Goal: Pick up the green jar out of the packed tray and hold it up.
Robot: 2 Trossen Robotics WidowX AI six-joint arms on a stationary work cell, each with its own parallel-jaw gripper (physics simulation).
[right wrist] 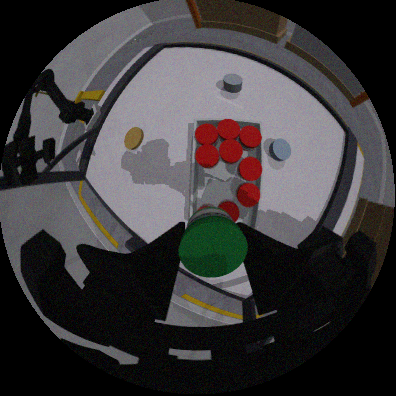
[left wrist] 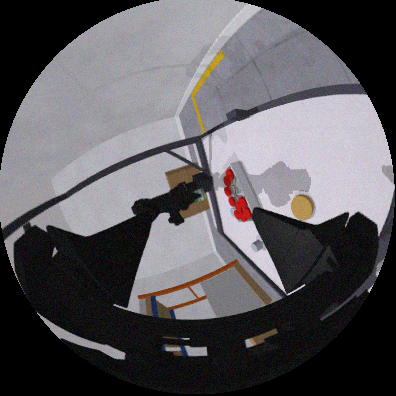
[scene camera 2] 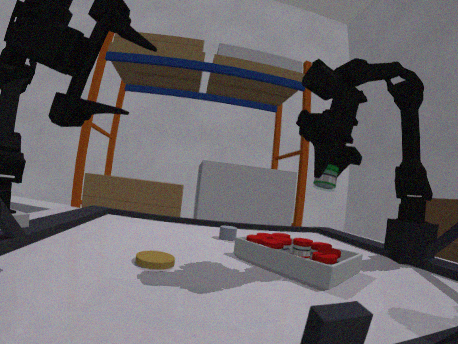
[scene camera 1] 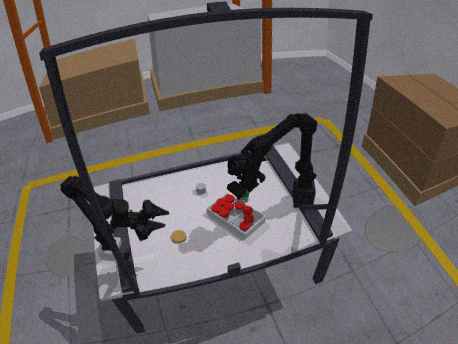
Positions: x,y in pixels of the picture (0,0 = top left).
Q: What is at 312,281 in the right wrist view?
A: My right gripper.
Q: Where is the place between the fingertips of my right gripper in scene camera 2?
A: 322,181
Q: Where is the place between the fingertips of my left gripper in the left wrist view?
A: At 203,214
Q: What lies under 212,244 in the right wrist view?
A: A green jar.
